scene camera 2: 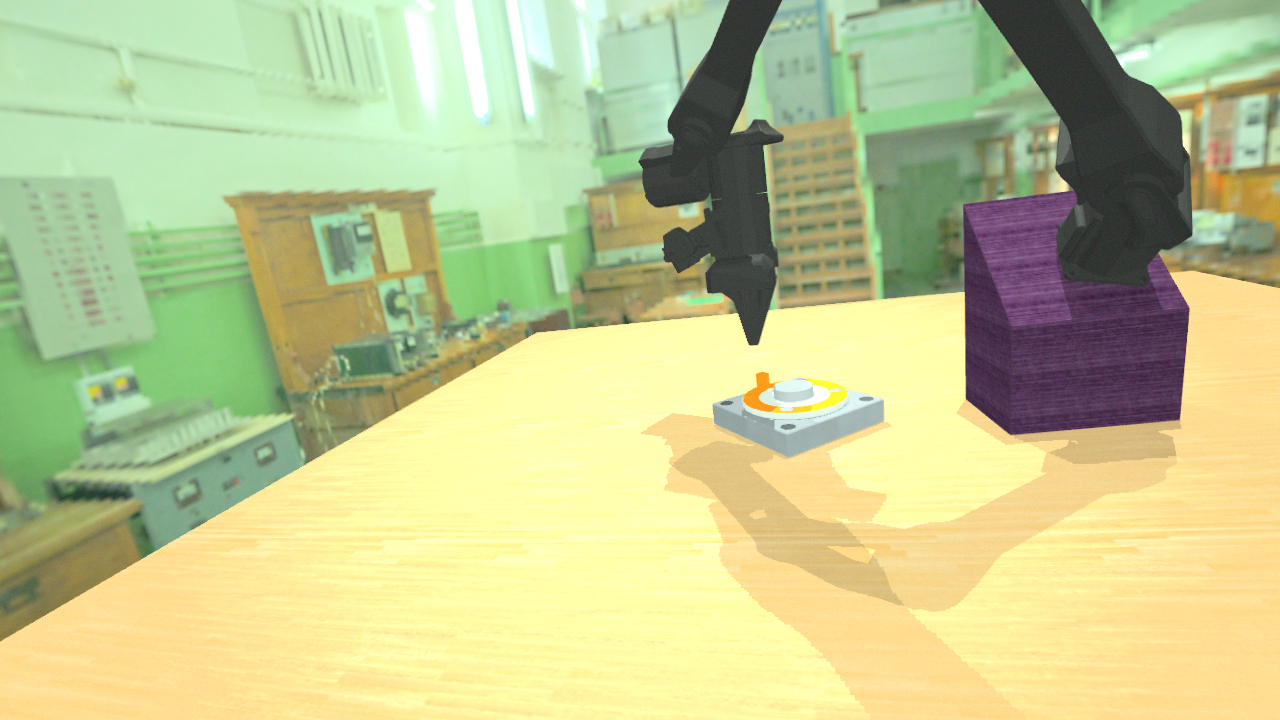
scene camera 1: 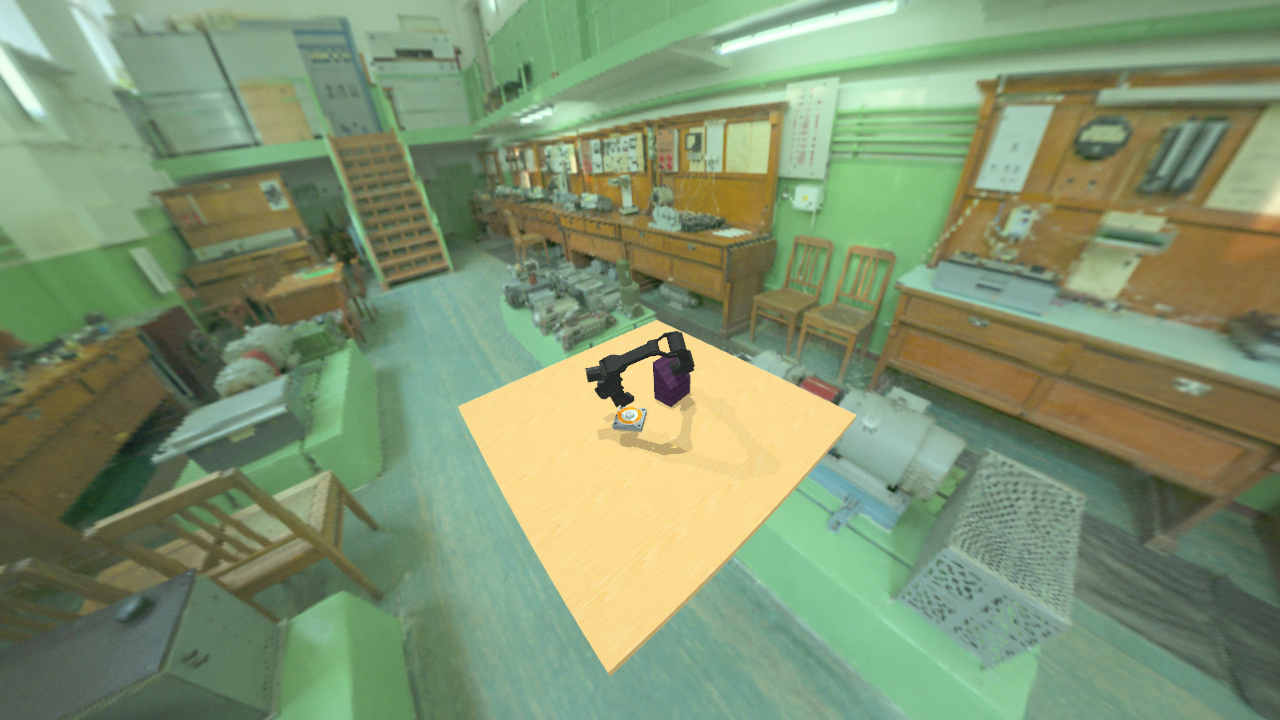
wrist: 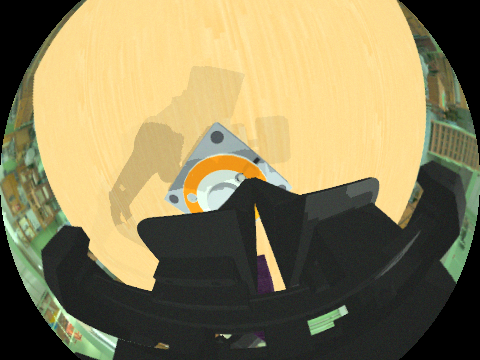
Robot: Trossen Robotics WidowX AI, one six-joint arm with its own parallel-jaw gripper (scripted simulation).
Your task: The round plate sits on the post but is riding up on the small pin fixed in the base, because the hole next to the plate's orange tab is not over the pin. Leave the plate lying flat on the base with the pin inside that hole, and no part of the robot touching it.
Labels:
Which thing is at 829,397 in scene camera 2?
A round plate.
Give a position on a grey square base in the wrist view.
218,139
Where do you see a grey square base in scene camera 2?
788,437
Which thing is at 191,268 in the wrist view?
My gripper.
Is my gripper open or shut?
Shut.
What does my gripper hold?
Nothing.

